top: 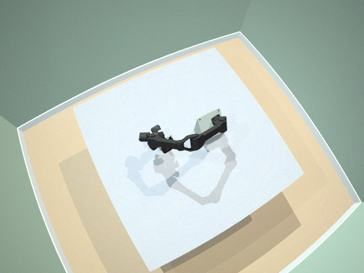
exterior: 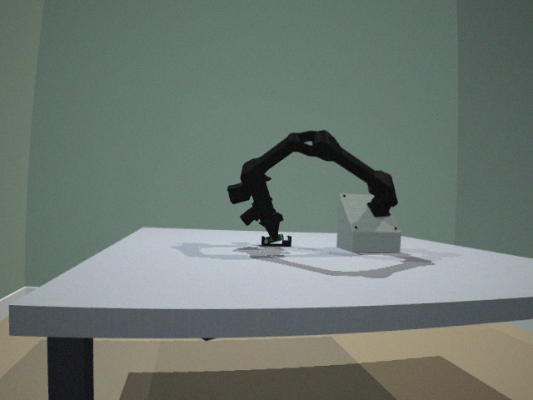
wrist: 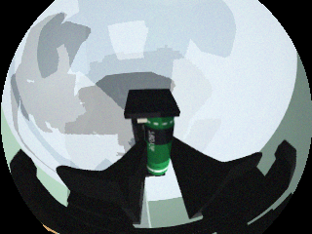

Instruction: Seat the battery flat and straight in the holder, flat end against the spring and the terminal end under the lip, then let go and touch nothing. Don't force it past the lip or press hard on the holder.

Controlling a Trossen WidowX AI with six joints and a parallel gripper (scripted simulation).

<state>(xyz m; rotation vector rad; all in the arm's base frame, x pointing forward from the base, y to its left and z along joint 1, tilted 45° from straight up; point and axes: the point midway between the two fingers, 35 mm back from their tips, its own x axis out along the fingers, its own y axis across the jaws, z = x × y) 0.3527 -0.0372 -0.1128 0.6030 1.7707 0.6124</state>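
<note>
My gripper tip is 10 mm below the battery.
</note>
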